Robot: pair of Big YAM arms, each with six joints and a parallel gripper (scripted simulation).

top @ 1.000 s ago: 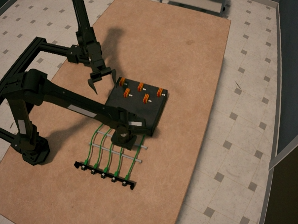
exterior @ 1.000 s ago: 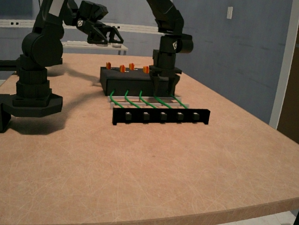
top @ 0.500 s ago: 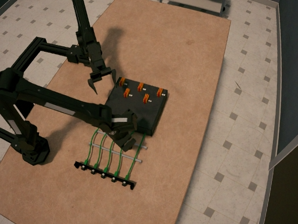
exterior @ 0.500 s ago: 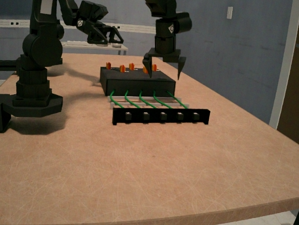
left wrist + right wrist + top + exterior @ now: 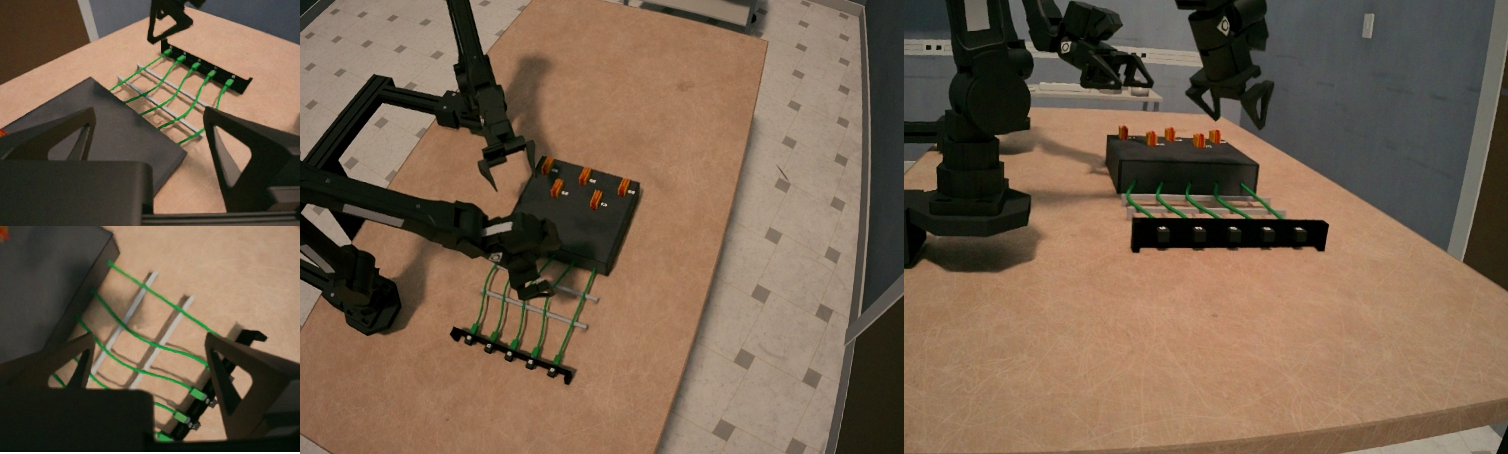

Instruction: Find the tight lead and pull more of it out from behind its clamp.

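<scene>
My left gripper is now 220 mm short of the orange handle, 140 mm above it and 130 mm to the right of it.
</scene>
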